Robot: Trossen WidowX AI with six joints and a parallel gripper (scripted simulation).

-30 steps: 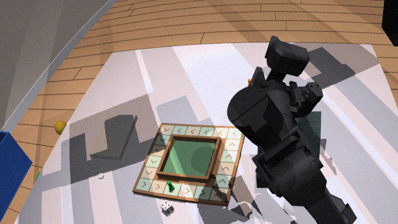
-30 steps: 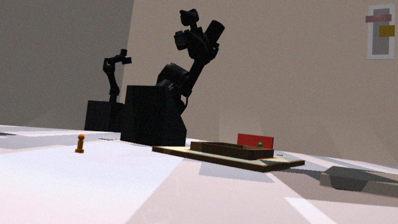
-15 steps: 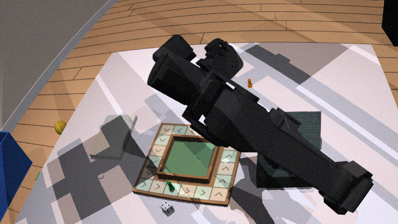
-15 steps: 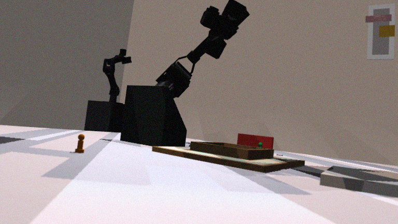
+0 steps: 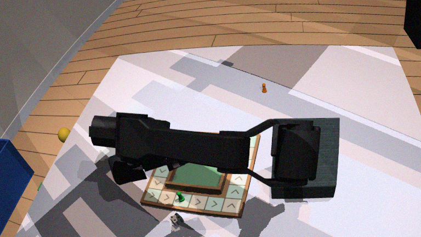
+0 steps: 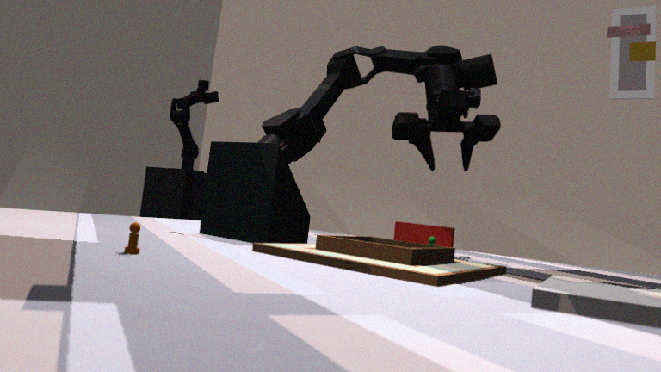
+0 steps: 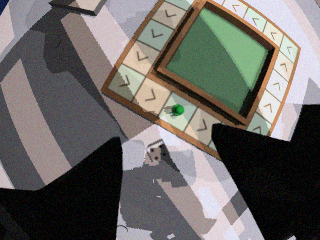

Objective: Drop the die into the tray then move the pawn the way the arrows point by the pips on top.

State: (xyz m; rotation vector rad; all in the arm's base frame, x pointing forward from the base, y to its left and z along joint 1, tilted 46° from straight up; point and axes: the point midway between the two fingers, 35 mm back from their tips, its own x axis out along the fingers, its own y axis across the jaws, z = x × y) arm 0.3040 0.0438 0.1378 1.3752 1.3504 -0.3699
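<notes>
My gripper tip is 10 mm past the die, 40 mm to the right of it and 150 mm above it. From my gripper tip the other things lie so: orange pawn: 200 mm behind, 470 mm to the right, 150 mm below; then green pawn: 10 mm behind, 20 mm to the right, 130 mm below; then green tray: 50 mm behind, 130 mm to the right, 160 mm below.
</notes>
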